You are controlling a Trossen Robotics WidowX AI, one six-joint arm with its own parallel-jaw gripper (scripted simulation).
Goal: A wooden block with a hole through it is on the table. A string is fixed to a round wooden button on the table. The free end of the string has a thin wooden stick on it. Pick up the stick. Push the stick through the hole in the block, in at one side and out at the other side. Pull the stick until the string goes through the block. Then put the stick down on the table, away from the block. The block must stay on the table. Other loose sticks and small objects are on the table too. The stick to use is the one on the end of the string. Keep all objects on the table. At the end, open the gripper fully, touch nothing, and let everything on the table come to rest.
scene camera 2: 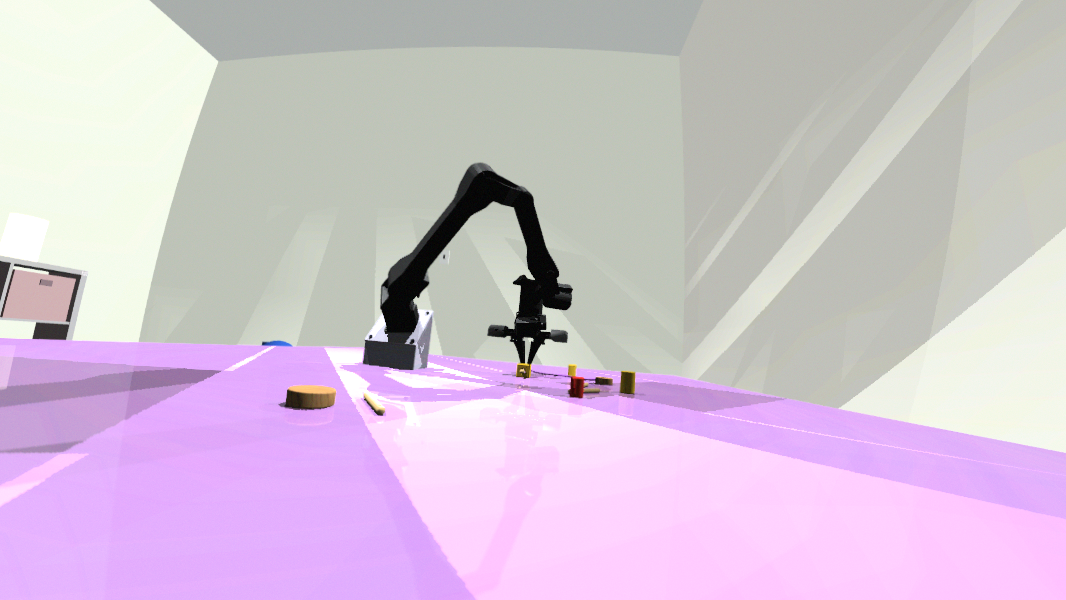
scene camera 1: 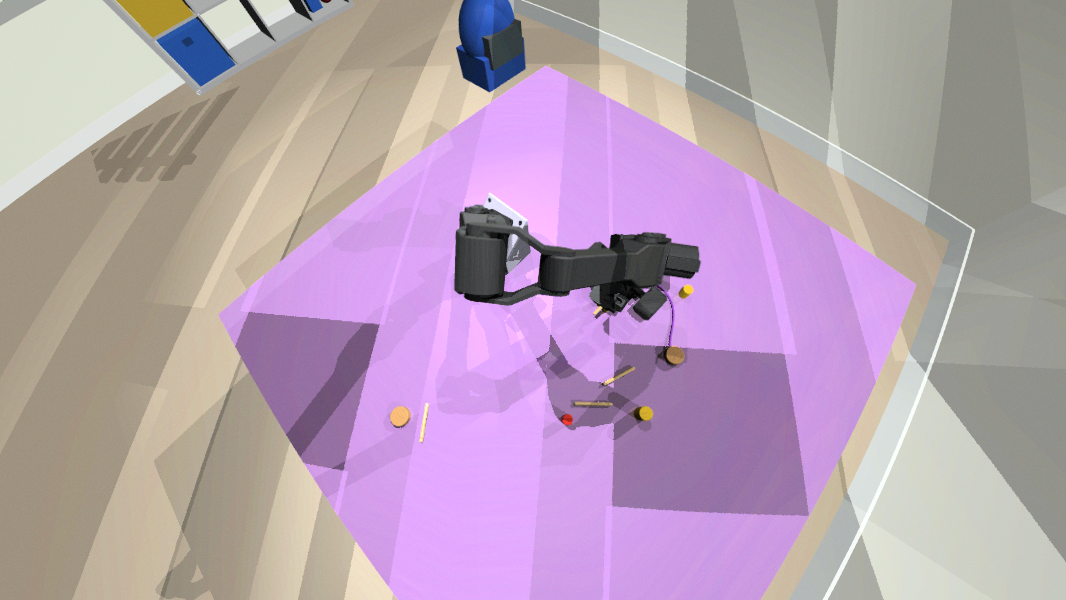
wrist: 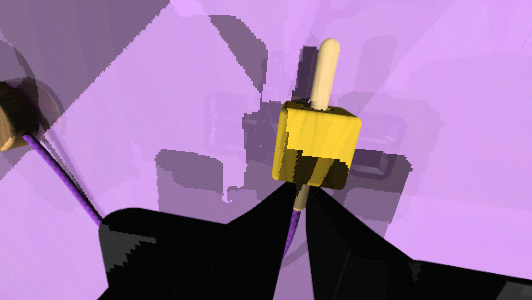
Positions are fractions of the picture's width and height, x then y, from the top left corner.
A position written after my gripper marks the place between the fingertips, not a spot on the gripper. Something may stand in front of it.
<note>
In view: my gripper (scene camera 1: 0.58, 0.49) and a yellow wooden block (wrist: 0.59, 0.49).
My gripper also shows in the wrist view (wrist: 0.56, 0.64).
</note>
